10 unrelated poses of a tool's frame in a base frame.
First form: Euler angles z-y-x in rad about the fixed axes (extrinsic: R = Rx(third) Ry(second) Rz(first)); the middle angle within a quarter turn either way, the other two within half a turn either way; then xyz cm.
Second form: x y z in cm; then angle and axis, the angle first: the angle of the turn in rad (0 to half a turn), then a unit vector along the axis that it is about. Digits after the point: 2 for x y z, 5 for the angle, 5 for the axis.
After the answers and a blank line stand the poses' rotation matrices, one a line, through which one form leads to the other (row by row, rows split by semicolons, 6 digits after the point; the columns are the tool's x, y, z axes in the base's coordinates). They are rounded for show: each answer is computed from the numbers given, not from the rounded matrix.
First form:
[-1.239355 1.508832 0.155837 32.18 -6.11 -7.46]
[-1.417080 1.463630 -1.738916 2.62 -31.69 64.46]
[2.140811 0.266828 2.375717 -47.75 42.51 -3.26]
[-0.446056 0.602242 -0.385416 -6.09 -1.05 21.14]
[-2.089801 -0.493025 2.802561 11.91 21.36 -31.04]
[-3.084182 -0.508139 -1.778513 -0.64 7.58 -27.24]
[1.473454 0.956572 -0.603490 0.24 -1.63 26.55]
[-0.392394 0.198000 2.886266 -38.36 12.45 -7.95]
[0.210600 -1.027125 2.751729 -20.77 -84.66 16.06]
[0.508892 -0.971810 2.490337 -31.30 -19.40 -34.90]
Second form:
[32.18 -6.11 -7.46 1.79812 -0.44762 0.75219 -0.48357]
[2.62 -31.69 64.46 3.07699 -0.71251 -0.04249 -0.70037]
[-47.75 42.51 -3.26 3.00265 0.48584 -0.78466 0.38505]
[-6.09 -1.05 21.14 0.89493 -0.56105 0.56262 -0.60718]
[11.91 21.36 -31.04 2.88913 -0.51957 -0.81251 0.26434]
[-0.64 7.58 -27.24 2.71309 0.13990 -0.77360 -0.61804]
[0.24 -1.63 26.55 1.53471 0.14382 0.72420 0.67443]
[-38.36 12.45 -7.95 2.85385 0.97570 0.20689 0.07220]
[-20.77 -84.66 16.06 2.70117 0.86055 -0.18901 -0.47300]
[-31.30 -19.40 -34.90 2.35087 0.83784 -0.38518 -0.38686]

0.020151 0.058554 0.998081; -0.883707 0.467941 -0.009611; -0.467606 -0.881818 0.061174
0.016377 0.105700 0.994263; 0.015269 -0.994307 0.105453; 0.999749 0.013454 -0.017898
-0.520548 -0.812100 0.263673; -0.705447 0.235090 -0.668639; 0.481015 -0.534065 -0.695269
0.743437 0.355512 0.566491; -0.591895 0.744098 0.309804; -0.311386 -0.565623 0.763616
-0.436943 0.764902 -0.473293; 0.896962 0.331105 -0.292966; -0.067381 -0.552535 -0.830762
-0.872212 0.050129 -0.486552; -0.463476 0.233204 0.854872; 0.156320 0.971135 -0.180170
0.056012 -0.573596 0.817221; 0.774387 0.541614 0.327076; -0.630228 0.614525 0.474523
0.905943 0.374930 0.196709; 0.415910 -0.875043 -0.247627; 0.079286 0.306149 -0.948676
0.505852 -0.108136 -0.855815; -0.511437 -0.836529 -0.196599; -0.694655 0.537146 -0.478465
0.492363 -0.274692 -0.825908; -0.824702 -0.450621 -0.341771; -0.278289 0.849403 -0.448408

